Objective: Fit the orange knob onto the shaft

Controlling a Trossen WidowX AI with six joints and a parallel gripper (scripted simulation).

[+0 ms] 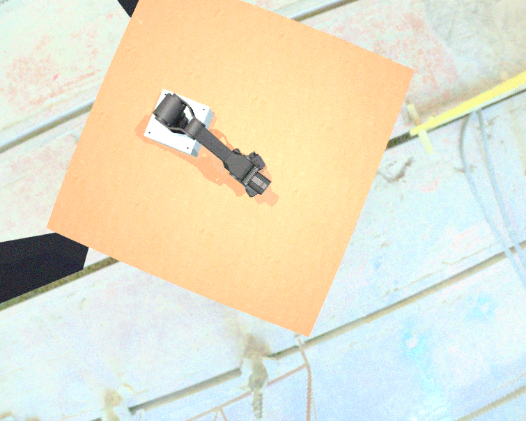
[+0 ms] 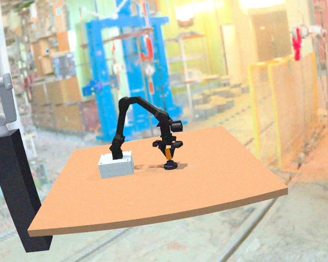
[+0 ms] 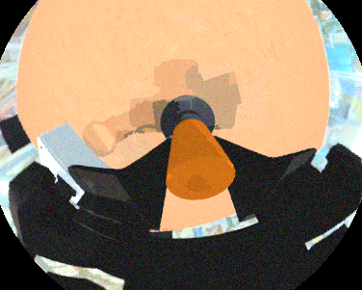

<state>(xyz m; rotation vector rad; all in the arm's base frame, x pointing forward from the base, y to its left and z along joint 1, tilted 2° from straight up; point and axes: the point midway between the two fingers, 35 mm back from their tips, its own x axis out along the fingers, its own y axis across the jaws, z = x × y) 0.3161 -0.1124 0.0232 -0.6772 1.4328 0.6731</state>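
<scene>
The orange knob lies 2 cm above my gripper tip. Round my gripper tip: dark round pedestal: 4 cm below.
</scene>
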